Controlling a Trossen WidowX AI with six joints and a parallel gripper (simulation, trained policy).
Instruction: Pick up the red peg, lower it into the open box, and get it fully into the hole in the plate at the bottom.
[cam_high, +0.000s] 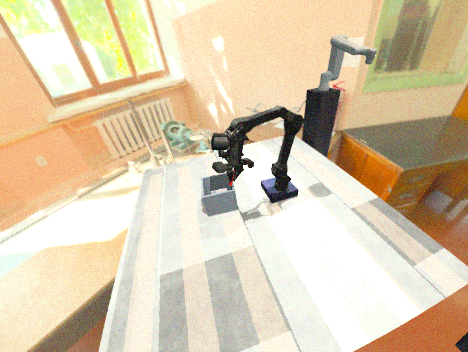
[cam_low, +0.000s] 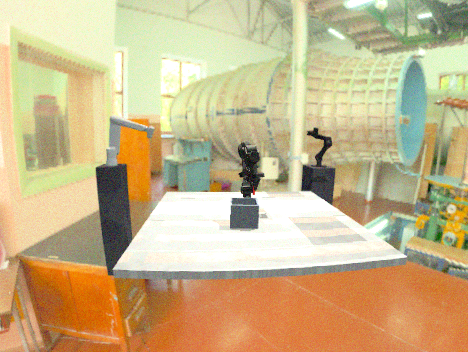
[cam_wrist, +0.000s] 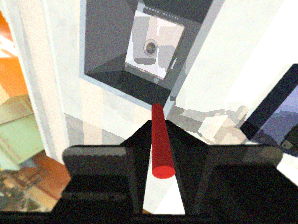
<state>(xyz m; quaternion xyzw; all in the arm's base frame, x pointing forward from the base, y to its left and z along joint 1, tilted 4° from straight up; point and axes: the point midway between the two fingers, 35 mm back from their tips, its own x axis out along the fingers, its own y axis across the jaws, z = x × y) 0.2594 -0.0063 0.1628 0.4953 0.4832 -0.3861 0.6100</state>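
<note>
Now: gripper tip 140 mm above the light plate, 80 mm to the left of it and 60 mm short of it. The rest, counted from my gripper tip: red peg: 20 mm above.
</note>
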